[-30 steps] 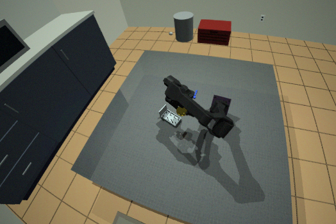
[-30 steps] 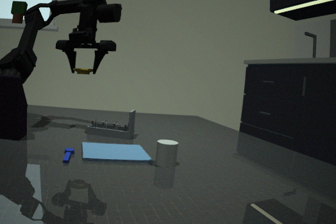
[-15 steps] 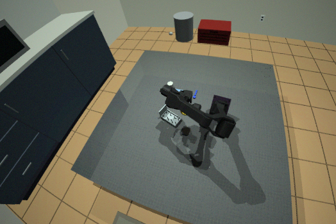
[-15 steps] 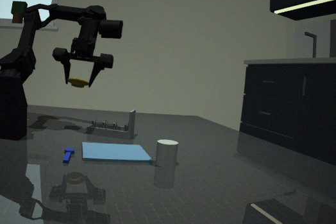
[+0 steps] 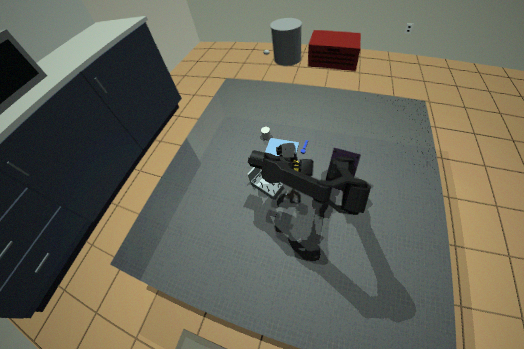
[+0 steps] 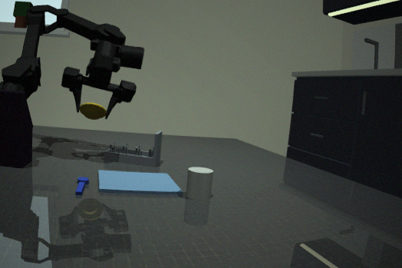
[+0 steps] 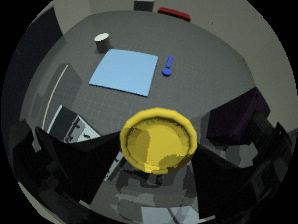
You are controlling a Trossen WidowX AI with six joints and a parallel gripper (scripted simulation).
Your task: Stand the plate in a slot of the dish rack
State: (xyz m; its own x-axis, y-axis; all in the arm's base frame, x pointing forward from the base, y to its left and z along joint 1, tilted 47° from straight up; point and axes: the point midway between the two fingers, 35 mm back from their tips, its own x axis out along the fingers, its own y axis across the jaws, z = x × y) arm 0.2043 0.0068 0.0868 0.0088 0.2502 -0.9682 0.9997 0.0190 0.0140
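My gripper tip is 110 mm short of the grey dish rack, 40 mm to the right of it and 90 mm above it. From my gripper tip the other things lie so: light blue mat (90 mm ahead, 160 mm to the right, 110 mm below); yellow plate (10 mm above); blue spoon (20 mm behind, 190 mm to the right, 110 mm below).
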